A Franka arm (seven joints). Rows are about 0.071 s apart.
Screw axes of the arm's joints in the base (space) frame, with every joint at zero. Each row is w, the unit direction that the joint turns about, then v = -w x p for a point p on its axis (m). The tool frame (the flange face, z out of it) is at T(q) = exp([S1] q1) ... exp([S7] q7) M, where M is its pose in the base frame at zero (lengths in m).
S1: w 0 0 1 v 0 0 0
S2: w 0 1 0 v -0.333 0 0
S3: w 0 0 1 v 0 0 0
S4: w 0 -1 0 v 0.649 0 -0.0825
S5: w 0 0 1 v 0 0 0
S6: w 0 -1 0 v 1.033 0 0
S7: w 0 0 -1 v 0 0.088 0
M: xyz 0.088 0 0.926 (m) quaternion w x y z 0 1 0 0
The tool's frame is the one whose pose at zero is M.
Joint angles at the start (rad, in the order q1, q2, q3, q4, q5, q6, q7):
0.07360, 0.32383, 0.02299, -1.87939, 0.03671, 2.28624, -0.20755
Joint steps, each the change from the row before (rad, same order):
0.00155, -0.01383, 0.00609, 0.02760, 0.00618, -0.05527, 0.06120
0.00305, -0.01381, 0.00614, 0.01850, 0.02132, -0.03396, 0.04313
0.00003, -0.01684, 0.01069, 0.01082, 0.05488, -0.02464, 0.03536
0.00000, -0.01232, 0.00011, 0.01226, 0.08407, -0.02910, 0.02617
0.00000, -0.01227, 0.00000, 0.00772, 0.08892, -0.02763, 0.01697
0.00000, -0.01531, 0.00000, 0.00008, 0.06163, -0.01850, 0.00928
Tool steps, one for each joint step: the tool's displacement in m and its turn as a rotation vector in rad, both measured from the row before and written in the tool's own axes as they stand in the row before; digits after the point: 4 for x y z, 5 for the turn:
0.0035, -0.0050, -0.0158, 0.01031, -0.01255, 0.05654
0.0023, -0.0069, -0.0138, 0.02023, 0.00034, 0.04562
0.0007, -0.0095, -0.0131, 0.04904, 0.00618, 0.05464
0.0001, -0.0053, -0.0109, 0.07184, -0.00089, 0.06914
-0.0013, -0.0063, -0.0089, 0.07770, -0.00563, 0.05976
-0.0027, -0.0055, -0.0079, 0.05489, -0.00276, 0.03632

